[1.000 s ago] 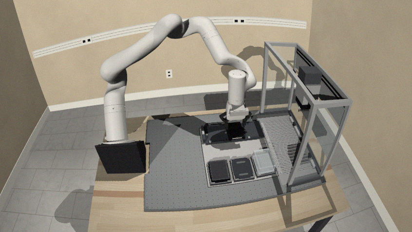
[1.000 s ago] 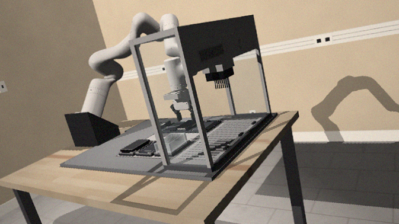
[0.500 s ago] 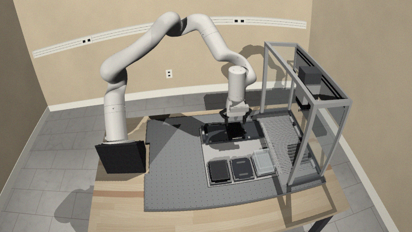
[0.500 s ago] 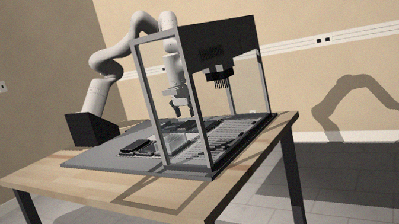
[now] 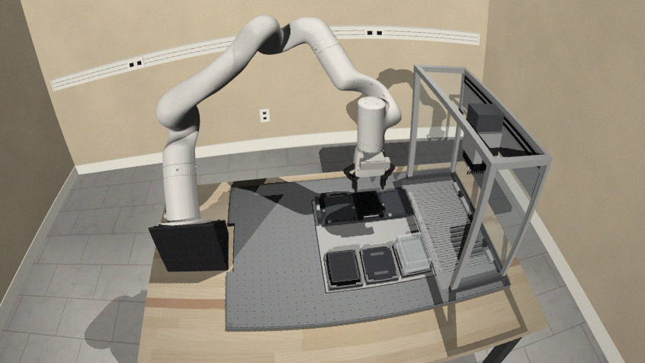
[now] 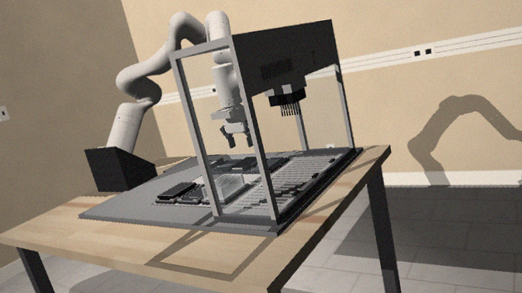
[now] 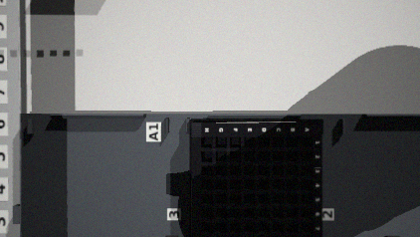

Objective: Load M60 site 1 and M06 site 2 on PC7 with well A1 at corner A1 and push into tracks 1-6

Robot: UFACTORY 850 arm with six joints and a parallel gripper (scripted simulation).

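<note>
Right now my hand is 80 mm past the nest S1, 280 mm to the left of it and 90 mm above it. Round my hand: clear deep-well block M09: 130 mm ahead, 240 mm to the right, 70 mm below; then nest S2: 30 mm ahead, 260 mm to the right, 90 mm below; then plate carrier PC7: 10 mm behind, 80 mm below.
</note>
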